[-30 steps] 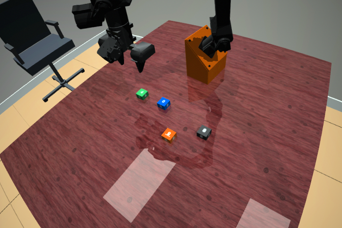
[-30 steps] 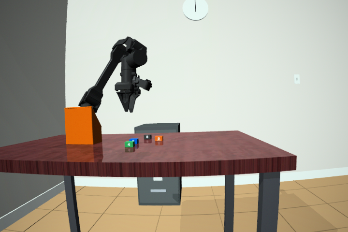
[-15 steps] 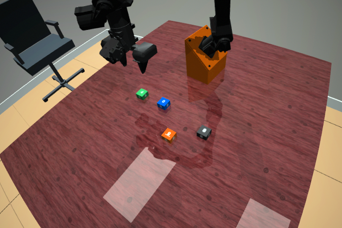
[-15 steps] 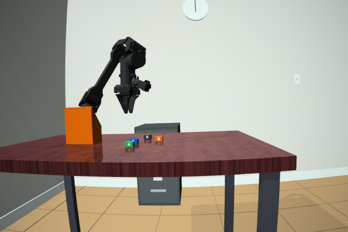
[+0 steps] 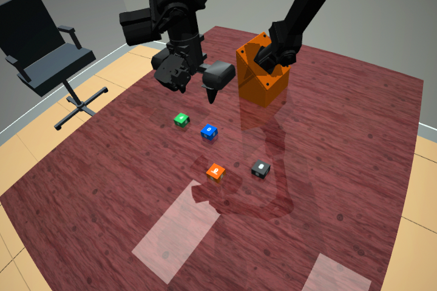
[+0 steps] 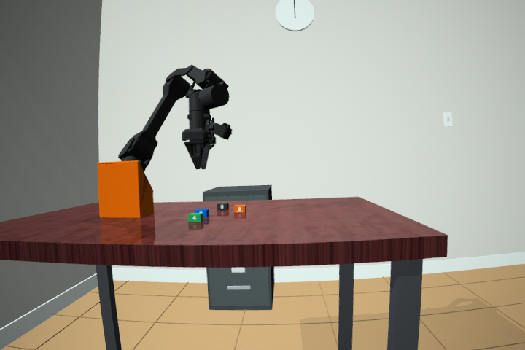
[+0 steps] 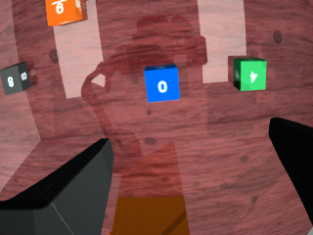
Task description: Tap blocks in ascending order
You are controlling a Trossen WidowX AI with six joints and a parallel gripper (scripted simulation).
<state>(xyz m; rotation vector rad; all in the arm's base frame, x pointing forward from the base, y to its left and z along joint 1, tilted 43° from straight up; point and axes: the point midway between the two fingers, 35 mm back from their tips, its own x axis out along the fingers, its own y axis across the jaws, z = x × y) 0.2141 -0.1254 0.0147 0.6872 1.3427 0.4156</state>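
My gripper tip is now 12 cm above the blue block and 1 cm to the right of it. The rest, counted from my gripper tip: green block 12 cm below, 9 cm to the right, 1 cm behind; orange block 12 cm below, 10 cm ahead, 9 cm to the left; black block 18 cm to the left, 12 cm below, 5 cm ahead.
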